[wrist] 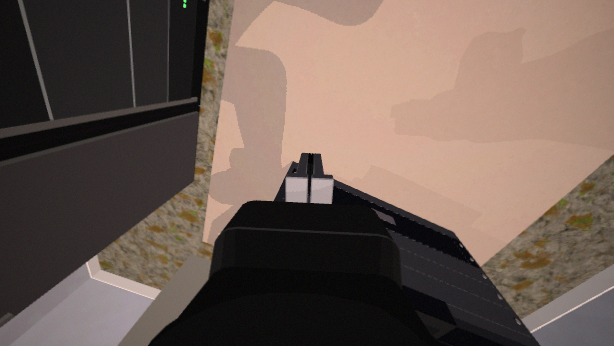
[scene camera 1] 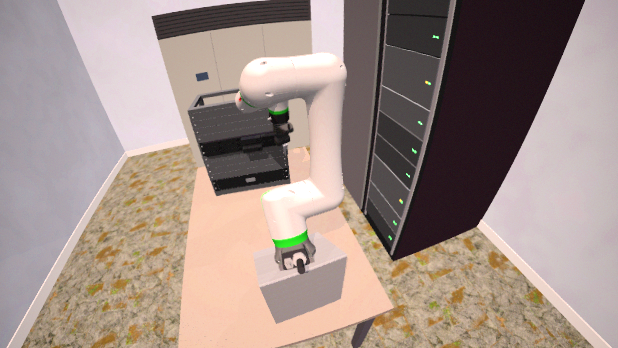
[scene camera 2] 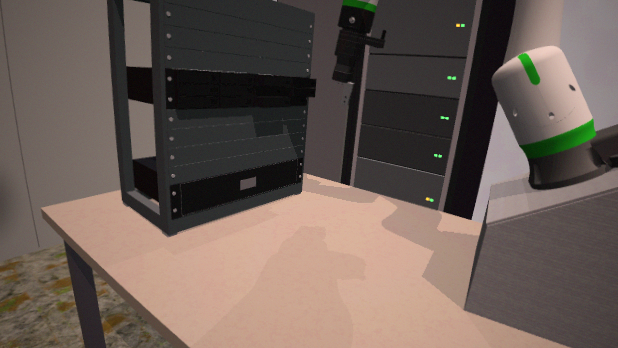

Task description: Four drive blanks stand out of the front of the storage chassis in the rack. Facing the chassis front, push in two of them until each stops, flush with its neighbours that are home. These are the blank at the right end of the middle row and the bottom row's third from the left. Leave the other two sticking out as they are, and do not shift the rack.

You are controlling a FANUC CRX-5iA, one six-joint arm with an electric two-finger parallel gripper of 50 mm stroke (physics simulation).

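Pixels of known places: gripper, fingertip midpoint: (wrist: 310, 165) (scene camera 1: 286, 153) (scene camera 2: 344, 104); arm's base, origin of the base link: (scene camera 1: 295, 255) (scene camera 2: 571, 174).
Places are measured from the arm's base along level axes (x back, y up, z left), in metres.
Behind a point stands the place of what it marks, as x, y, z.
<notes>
The black storage chassis (scene camera 1: 215, 146) @[-0.699, 0.101, 0.364] (scene camera 2: 197, 89) @[-0.696, 0.089, 0.385] sits across the rack (scene camera 1: 197, 131) @[-0.708, 0.205, 0.443] (scene camera 2: 159, 130) @[-0.724, -0.005, 0.466] at mid height. Dark drive blanks (scene camera 1: 251, 142) @[-0.673, 0.108, 0.154] stand out near the middle of its front in scene camera 1. A dark projecting blank (scene camera 2: 310, 88) @[-0.683, 0.100, 0.017] shows at the right end in scene camera 2. The rows and exact depths are too dark to tell. My gripper (scene camera 1: 286, 147) @[-0.580, 0.063, -0.025] (scene camera 2: 346, 100) @[-0.580, 0.063, -0.025] (wrist: 310, 165) @[-0.580, 0.063, -0.025] is shut and empty, with its fingers pointing down. It hangs in front of the rack's right side, near chassis height, apart from the chassis in scene camera 2. Its body hides part of the front in the wrist view.
A lower black unit (scene camera 1: 235, 181) @[-0.716, -0.172, 0.310] (scene camera 2: 215, 195) @[-0.715, -0.190, 0.327] with a grey label sits at the rack's bottom. The rack stands on the table (scene camera 1: 220, 240) @[-0.337, -0.271, 0.391] (scene camera 2: 240, 280) @[-0.455, -0.271, 0.431] (wrist: 340, 90) @[-0.531, -0.271, -0.014]. A tall server cabinet (scene camera 1: 480, 125) stands right of the table. The arm's grey pedestal (scene camera 1: 305, 297) @[0.113, -0.117, -0.012] (scene camera 2: 545, 270) @[0.008, -0.143, 0.150] stands on the near end.
</notes>
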